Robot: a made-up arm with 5 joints.
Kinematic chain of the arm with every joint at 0, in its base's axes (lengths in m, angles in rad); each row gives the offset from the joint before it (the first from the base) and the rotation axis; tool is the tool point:
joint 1: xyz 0 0 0.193 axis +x
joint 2: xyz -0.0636 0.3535 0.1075 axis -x
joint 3: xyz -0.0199 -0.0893 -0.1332 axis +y
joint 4: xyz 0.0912 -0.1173 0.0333 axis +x
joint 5: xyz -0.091 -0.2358 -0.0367 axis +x
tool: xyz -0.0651 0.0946 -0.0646
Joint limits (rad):
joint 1: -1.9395..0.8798
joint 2: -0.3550..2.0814
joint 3: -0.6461..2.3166
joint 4: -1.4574..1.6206
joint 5: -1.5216..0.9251
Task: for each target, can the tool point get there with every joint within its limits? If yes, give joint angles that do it. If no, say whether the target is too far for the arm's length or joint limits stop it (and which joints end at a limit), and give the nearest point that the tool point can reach.
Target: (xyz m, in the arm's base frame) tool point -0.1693 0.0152 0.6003
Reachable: yes | joints 0.3318 1.2608 0.9675 0.1421 0.2548
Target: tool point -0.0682 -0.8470 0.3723
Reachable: no: joint limits stop it (at a limit: joint 1, joint 3, joint 5) | nearest point -0.0823 -0.4130 0.4432 | short by 0.440 m
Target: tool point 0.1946 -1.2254 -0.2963
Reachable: no: too far | nearest point -0.0116 -0.4338 -0.0599 | short by 0.851 m
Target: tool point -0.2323 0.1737 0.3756
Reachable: yes | joints -0.7001 1.6387 0.3556 1.3397 -1.1718
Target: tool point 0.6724 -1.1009 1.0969
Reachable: no: too far | nearest point 0.1461 -0.3265 0.7463 | short by 1.000 m
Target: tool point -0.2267 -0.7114 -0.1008
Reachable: no: joint limits stop it (at a limit: joint 1, joint 2, joint 5) | nearest point -0.1563 -0.4391 -0.0390 | short by 0.288 m
